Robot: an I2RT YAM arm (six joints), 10 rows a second.
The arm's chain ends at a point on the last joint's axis. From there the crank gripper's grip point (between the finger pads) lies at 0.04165 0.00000 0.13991 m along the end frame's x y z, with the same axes.
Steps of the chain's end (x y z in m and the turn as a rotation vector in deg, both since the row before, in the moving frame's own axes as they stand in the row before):
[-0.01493, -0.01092, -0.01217, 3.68, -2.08, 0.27]
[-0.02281, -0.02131, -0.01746, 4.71, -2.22, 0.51]
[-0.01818, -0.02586, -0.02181, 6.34, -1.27, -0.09]
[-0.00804, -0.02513, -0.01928, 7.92, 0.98, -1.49]
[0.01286, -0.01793, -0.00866, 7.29, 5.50, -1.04]
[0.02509, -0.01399, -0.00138, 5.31, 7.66, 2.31]
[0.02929, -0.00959, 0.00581, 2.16, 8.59, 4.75]
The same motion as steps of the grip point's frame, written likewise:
[-0.02001, -0.01976, -0.01103, 3.68, -2.08, 0.27]
[-0.02821, -0.03252, -0.01641, 4.71, -2.22, 0.51]
[-0.02130, -0.04142, -0.02178, 6.34, -1.27, -0.09]
[-0.00593, -0.04547, -0.02142, 7.92, 0.98, -1.49]
[0.02587, -0.03628, -0.01446, 7.29, 5.50, -1.04]
[0.04356, -0.02459, -0.00869, 5.31, 7.66, 2.31]
[0.04977, -0.01042, -0.00200, 2.16, 8.59, 4.75]

